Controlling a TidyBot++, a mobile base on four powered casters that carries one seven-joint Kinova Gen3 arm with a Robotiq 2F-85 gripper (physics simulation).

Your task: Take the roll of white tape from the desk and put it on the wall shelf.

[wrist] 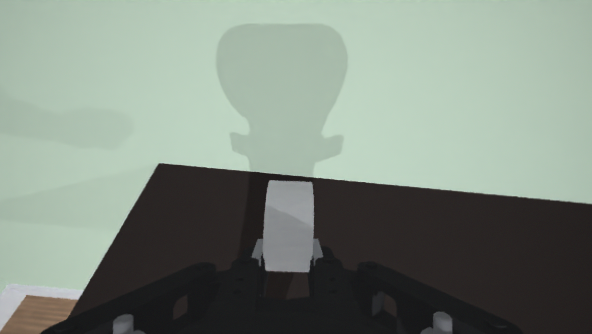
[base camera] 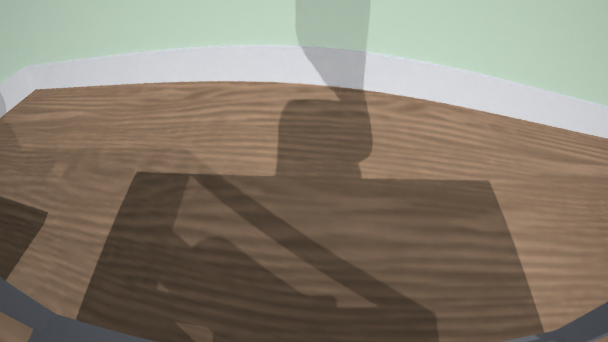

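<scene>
The roll of white tape [wrist: 288,227] stands on edge between the fingertips in the wrist view, its curved outer face towards the camera. My gripper [wrist: 288,254] is shut on it, with one finger against each flat side. The dark brown wall shelf [wrist: 425,240] lies behind and below the tape, spreading to the right. The tape is over the shelf; whether it touches the shelf top cannot be told. The desk does not show in either view. The gripper and the tape do not show in the base view.
The pale green wall [wrist: 450,100] [base camera: 150,25] rises behind the shelf and carries the arm's shadow. The shelf's left end is in the wrist view. The wooden floor [base camera: 225,125] [wrist: 45,312] meets a white skirting board [base camera: 200,65]. Broad shadows lie on the floor.
</scene>
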